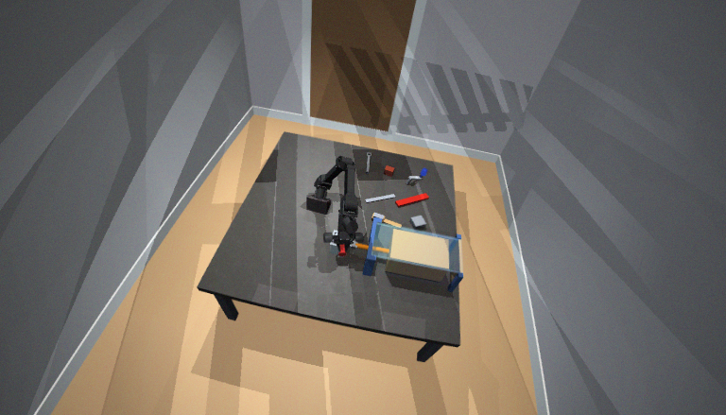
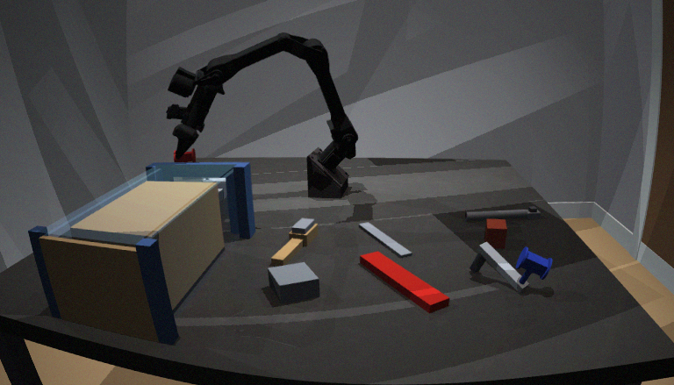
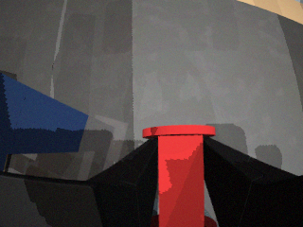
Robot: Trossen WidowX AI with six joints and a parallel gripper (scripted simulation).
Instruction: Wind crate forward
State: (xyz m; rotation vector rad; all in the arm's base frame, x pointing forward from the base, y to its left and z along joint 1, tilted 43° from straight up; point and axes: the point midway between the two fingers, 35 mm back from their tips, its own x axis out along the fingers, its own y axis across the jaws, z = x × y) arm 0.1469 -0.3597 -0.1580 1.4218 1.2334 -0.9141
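Right now my gripper tip is 20 mm to the right of the red spool-shaped grip and 20 mm above it. From my gripper tip the other things lie so: grey winch (30 mm behind, 110 mm to the left, 120 mm below); clear-panelled cubby (380 mm ahead, 70 mm to the left, 30 mm below); wooden-handled tool (230 mm ahead, 330 mm to the left, 130 mm below).
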